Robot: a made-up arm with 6 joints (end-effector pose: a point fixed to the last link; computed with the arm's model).
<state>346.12 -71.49 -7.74 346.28 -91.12 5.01</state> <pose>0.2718 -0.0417 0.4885 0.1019 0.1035 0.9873 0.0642</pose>
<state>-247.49 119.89 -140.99 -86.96 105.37 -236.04</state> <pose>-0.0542 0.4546 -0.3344 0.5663 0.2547 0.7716 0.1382</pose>
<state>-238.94 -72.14 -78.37 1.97 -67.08 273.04</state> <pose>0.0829 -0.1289 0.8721 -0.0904 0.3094 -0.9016 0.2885</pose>
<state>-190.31 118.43 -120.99 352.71 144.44 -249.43</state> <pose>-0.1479 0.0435 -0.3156 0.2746 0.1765 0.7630 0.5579</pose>
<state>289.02 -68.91 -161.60 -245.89 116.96 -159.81</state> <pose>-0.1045 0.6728 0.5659 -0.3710 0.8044 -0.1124 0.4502</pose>
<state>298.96 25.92 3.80 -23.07 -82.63 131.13</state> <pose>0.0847 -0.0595 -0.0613 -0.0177 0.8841 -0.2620 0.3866</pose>
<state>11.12 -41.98 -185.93 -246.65 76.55 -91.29</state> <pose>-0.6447 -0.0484 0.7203 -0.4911 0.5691 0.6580 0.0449</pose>
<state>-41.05 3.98 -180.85 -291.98 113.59 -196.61</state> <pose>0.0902 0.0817 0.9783 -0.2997 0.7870 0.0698 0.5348</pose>
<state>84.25 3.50 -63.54 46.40 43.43 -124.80</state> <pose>0.0554 0.6403 0.2240 -0.0081 -0.9416 -0.2317 0.2441</pose>
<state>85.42 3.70 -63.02 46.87 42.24 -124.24</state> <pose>0.0441 0.6401 0.2180 -0.0109 -0.9415 -0.2309 0.2453</pose>
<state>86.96 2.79 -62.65 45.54 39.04 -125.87</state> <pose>0.0325 0.6428 0.2285 0.0149 -0.9410 -0.2550 0.2218</pose>
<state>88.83 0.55 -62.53 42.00 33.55 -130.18</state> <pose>0.0204 0.6479 0.2610 0.0751 -0.9335 -0.3082 0.1673</pose>
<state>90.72 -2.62 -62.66 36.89 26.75 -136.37</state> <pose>0.0077 0.6512 0.3112 0.1563 -0.9087 -0.3768 0.0884</pose>
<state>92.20 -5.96 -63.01 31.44 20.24 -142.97</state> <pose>-0.0034 0.6495 0.3674 0.2351 -0.8665 -0.4403 0.0016</pose>
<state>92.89 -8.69 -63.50 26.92 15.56 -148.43</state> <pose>-0.0091 0.6439 0.4151 -0.2923 0.8221 0.4833 0.0722</pose>
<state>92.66 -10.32 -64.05 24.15 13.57 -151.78</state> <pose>-0.0068 0.6390 0.4447 -0.3223 0.7938 0.5021 0.1178</pose>
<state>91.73 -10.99 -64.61 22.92 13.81 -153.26</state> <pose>0.0023 0.6371 0.4584 -0.3327 0.7852 0.5039 0.1373</pose>
